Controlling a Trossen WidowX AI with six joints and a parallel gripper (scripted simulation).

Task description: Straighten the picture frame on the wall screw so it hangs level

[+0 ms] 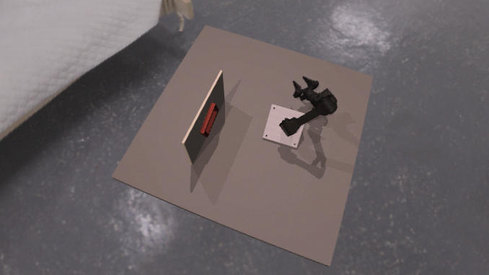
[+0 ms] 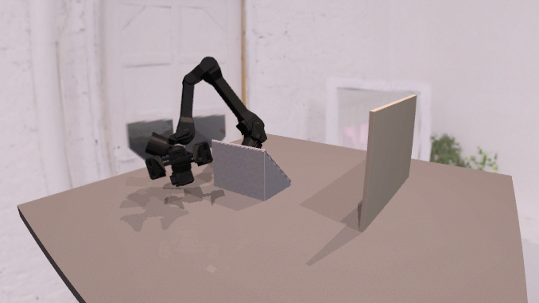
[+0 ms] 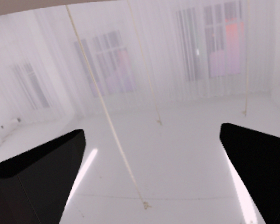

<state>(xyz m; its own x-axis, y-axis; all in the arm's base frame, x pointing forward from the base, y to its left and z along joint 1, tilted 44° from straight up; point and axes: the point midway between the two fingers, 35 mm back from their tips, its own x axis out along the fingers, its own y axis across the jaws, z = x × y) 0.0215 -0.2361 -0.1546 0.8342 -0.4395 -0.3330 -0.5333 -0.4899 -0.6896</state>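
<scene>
My gripper tip is 480 mm to the right of the red picture frame and 380 mm short of it. From my gripper tip the other things lie so: wall panel: 480 mm to the left, 390 mm ahead.
</scene>
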